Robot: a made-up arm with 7 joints. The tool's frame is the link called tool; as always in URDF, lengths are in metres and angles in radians. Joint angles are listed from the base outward.
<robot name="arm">
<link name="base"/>
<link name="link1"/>
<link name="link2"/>
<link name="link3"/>
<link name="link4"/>
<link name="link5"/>
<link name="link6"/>
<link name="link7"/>
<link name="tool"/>
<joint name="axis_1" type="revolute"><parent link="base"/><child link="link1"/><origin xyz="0.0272 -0.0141 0.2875" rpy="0.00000 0.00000 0.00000"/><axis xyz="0 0 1"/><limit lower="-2.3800" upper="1.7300"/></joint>
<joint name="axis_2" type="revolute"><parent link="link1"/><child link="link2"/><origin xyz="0.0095 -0.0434 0.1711" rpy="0.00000 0.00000 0.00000"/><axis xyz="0 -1 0"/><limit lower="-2.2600" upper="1.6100"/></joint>
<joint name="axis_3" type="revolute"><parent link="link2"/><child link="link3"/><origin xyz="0.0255 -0.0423 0.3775" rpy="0.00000 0.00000 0.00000"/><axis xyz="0 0 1"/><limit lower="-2.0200" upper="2.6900"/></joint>
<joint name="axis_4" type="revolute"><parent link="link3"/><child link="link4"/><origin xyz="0.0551 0.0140 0.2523" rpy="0.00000 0.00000 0.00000"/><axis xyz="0 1 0"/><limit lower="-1.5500" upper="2.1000"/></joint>
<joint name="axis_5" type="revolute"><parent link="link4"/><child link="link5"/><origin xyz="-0.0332 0.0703 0.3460" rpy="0.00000 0.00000 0.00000"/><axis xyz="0 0 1"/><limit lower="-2.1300" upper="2.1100"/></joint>
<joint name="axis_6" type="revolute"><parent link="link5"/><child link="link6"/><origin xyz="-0.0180 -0.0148 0.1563" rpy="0.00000 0.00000 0.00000"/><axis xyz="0 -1 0"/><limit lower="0.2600" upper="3.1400"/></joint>
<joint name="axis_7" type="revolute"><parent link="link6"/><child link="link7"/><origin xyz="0.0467 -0.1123 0.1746" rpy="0.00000 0.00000 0.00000"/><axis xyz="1 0 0"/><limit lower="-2.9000" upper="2.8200"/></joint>
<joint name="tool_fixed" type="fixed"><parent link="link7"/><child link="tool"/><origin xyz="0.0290 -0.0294 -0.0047" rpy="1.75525 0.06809 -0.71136"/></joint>
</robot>
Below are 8 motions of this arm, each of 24 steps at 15 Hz.
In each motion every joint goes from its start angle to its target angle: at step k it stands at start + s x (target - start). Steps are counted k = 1, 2, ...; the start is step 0. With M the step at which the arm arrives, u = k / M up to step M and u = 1 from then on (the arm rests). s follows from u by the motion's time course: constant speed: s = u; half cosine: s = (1 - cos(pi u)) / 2; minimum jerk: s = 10 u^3 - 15 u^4 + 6 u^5.
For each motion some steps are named. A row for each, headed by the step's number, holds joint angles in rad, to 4 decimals.
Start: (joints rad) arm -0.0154 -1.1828 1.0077 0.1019 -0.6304 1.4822 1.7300
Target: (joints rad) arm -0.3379 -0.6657 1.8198 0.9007 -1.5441 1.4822 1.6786
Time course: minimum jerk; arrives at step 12
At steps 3, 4, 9, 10, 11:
3: -0.0488 -1.1293 1.0918 0.1846 -0.7250 1.4822 1.7247
4: -0.0831 -1.0743 1.1781 0.2695 -0.8222 1.4822 1.7192
9: -0.3045 -0.7192 1.7357 0.8180 -1.4495 1.4822 1.6839
10: -0.3265 -0.6841 1.7910 0.8723 -1.5117 1.4822 1.6804
11: -0.3363 -0.6683 1.8157 0.8966 -1.5395 1.4822 1.6789

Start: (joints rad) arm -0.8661 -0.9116 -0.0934 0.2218 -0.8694 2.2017 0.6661
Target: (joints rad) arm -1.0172 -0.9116 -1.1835 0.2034 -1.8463 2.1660 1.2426
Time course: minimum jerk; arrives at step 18
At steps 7, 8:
7: -0.9112 -0.9116 -0.4187 0.2163 -1.1609 2.1910 0.8381
8: -0.9260 -0.9116 -0.5258 0.2145 -1.2569 2.1875 0.8948

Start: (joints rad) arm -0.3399 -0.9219 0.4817 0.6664 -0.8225 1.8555 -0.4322
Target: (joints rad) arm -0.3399 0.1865 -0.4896 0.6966 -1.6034 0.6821 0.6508
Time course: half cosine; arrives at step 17
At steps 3, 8, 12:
3: -0.3399 -0.8389 0.4090 0.6687 -0.8810 1.7676 -0.3511
8: -0.3399 -0.4188 0.0409 0.6801 -1.1769 1.3229 0.0593
12: -0.3399 -0.0337 -0.2966 0.6906 -1.4482 0.9152 0.4356

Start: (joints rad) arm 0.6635 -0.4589 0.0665 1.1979 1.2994 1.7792 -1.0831
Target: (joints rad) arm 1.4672 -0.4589 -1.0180 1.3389 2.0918 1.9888 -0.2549
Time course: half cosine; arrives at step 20
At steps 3, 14, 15, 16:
3: 0.7073 -0.4589 0.0074 1.2056 1.3426 1.7906 -1.0380
14: 1.3016 -0.4589 -0.7945 1.3098 1.9285 1.9456 -0.4256
15: 1.3495 -0.4589 -0.8592 1.3183 1.9758 1.9581 -0.3762
16: 1.3905 -0.4589 -0.9144 1.3254 2.0161 1.9688 -0.3340

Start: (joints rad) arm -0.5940 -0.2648 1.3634 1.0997 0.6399 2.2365 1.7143
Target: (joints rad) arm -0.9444 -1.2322 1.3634 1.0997 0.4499 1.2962 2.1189
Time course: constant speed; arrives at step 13
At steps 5, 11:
5: -0.7288 -0.6369 1.3634 1.0997 0.5668 1.8748 1.8699
11: -0.8905 -1.0834 1.3634 1.0997 0.4791 1.4409 2.0567

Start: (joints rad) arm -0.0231 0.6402 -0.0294 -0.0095 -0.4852 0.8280 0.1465
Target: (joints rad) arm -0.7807 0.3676 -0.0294 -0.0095 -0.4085 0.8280 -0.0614
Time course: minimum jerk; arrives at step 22
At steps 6, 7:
6: -0.1208 0.6051 -0.0294 -0.0095 -0.4753 0.8280 0.1197
7: -0.1655 0.5890 -0.0294 -0.0095 -0.4708 0.8280 0.1074

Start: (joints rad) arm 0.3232 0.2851 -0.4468 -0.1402 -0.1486 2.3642 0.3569
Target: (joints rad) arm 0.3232 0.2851 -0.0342 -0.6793 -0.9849 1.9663 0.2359
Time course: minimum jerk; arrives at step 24
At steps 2, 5, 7, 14, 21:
2: 0.3232 0.2851 -0.4447 -0.1429 -0.1529 2.3622 0.3563
5: 0.3232 0.2851 -0.4202 -0.1750 -0.2026 2.3385 0.3491
7: 0.3232 0.2851 -0.3840 -0.2223 -0.2759 2.3036 0.3385
14: 0.3232 0.2851 -0.1772 -0.4924 -0.6950 2.1042 0.2778
21: 0.3232 0.2851 -0.0408 -0.6706 -0.9715 1.9727 0.2378

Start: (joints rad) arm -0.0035 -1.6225 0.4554 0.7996 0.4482 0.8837 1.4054
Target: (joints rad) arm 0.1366 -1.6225 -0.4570 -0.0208 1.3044 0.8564 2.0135
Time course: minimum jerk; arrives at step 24
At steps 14, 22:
14: 0.0880 -1.6225 -0.1407 0.2636 1.0076 0.8659 1.8027
22: 0.1359 -1.6225 -0.4524 -0.0166 1.3000 0.8565 2.0104

